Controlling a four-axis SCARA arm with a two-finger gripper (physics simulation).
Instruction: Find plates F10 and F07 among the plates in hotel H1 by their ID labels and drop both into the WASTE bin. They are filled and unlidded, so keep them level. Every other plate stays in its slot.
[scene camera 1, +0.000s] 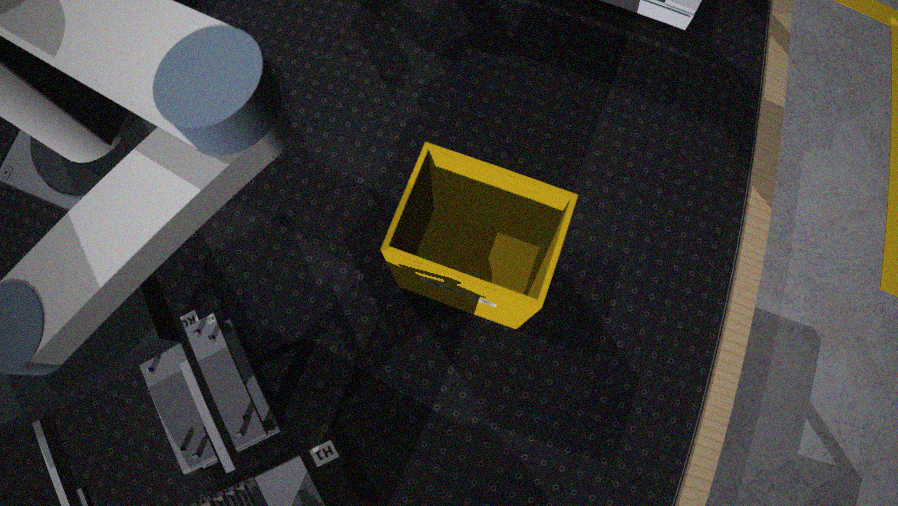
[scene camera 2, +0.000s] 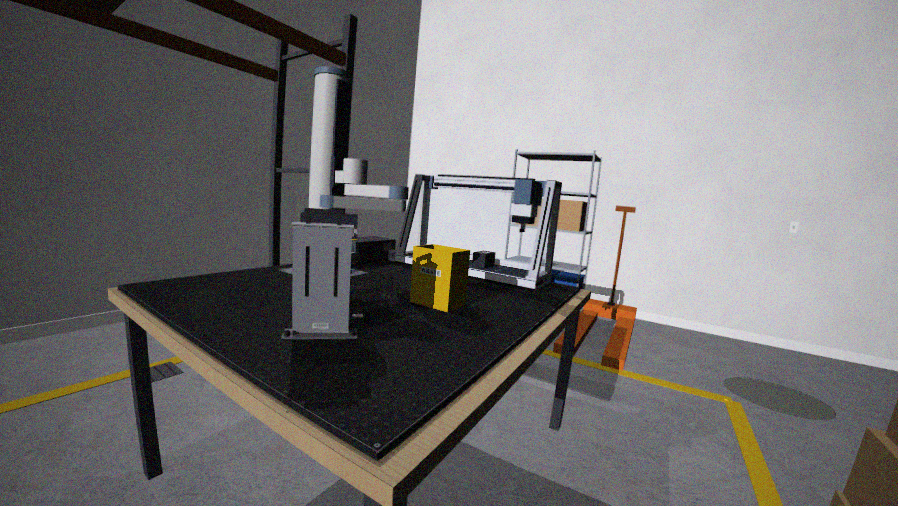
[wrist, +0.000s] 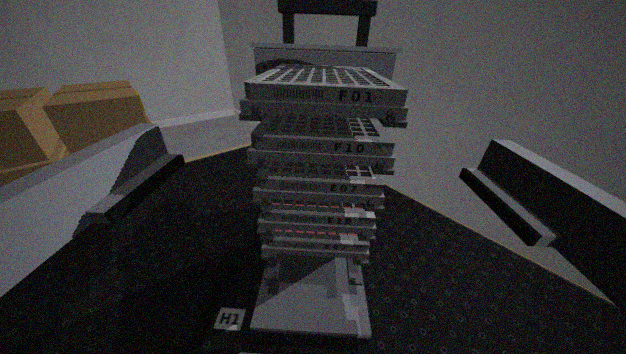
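Where they show: gripper, fingertip midpoint: (wrist: 321, 150); arm's base, origin of the base link: (scene camera 1: 99, 125).
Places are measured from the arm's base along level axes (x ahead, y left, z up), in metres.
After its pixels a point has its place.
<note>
Hotel H1 (scene camera 1: 282, 480) @[x 0.510, y -0.370, z 0.021 m] (scene camera 2: 321, 282) @[x 0.590, y -0.493, z 0.151 m] (wrist: 310, 317) @[x 0.484, y -0.392, z 0.021 m] holds a stack of plates, facing me in the wrist view. Plate F01 (wrist: 325, 95) @[x 0.475, y -0.386, z 0.274 m] is on top, with plate F10 (wrist: 325, 146) @[x 0.474, y -0.388, z 0.247 m] below it. Under F10 sit plate E07 (wrist: 320, 187) @[x 0.475, y -0.387, z 0.218 m], plate E10 (wrist: 317, 219) @[x 0.475, y -0.386, z 0.191 m] and a lowest plate (wrist: 315, 246) @[x 0.476, y -0.386, z 0.162 m] whose label is too dim to read. I cannot identify F07 by a readable label. My gripper (scene camera 1: 149, 488) @[x 0.463, y -0.375, z 0.252 m] (wrist: 321, 150) @[x 0.463, y -0.375, z 0.252 m] is open and empty, its fingers wide to either side of the stack and short of it. The yellow WASTE bin (scene camera 1: 524, 308) @[x 0.713, y -0.086, z 0.179 m] (scene camera 2: 449, 282) @[x 0.723, y -0.086, z 0.114 m] stands upright.
Flat grey nests with pegs (scene camera 1: 229, 377) @[x 0.416, y -0.266, z 0.073 m] lie beneath the fingers, beside a small RC tag (scene camera 1: 189, 319) @[x 0.307, y -0.224, z 0.013 m]. The H1 tag (scene camera 1: 324, 452) @[x 0.547, y -0.317, z 0.013 m] (wrist: 230, 318) @[x 0.547, y -0.319, z 0.013 m] lies beside the hotel. A gantry machine (scene camera 2: 549, 232) @[x 0.853, y 0.566, z 0.273 m] stands behind the bin. The arm (scene camera 1: 125, 207) @[x 0.402, y -0.146, z 0.364 m] (scene camera 2: 370, 190) @[x 0.335, y -0.069, z 0.393 m] reaches above the table.
</note>
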